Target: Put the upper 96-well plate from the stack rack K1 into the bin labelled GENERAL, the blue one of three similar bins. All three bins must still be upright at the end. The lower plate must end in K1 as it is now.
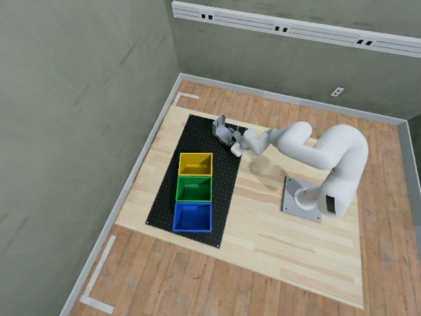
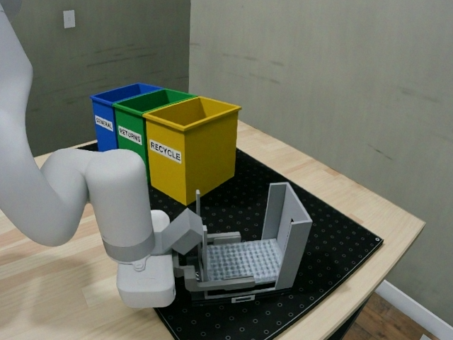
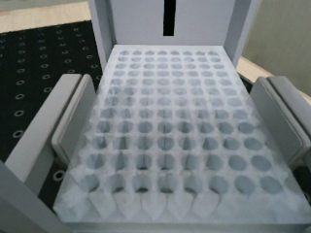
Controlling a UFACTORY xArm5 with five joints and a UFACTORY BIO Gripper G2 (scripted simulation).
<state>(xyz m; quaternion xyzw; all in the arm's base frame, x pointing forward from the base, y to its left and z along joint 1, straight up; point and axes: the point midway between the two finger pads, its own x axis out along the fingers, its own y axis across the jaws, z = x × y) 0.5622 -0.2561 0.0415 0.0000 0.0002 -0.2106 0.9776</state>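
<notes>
Right now the clear 96-well plate is 20 mm ahead of my hand, 10 mm to the right of it and 10 mm below it. From my hand the other things lie so: green returns bin (430 mm to the left, 60 mm ahead, 40 mm above); yellow recycle bin (300 mm to the left, 100 mm ahead, 40 mm above); black plate (20 mm below, 20 mm ahead, 10 mm to the right).
</notes>
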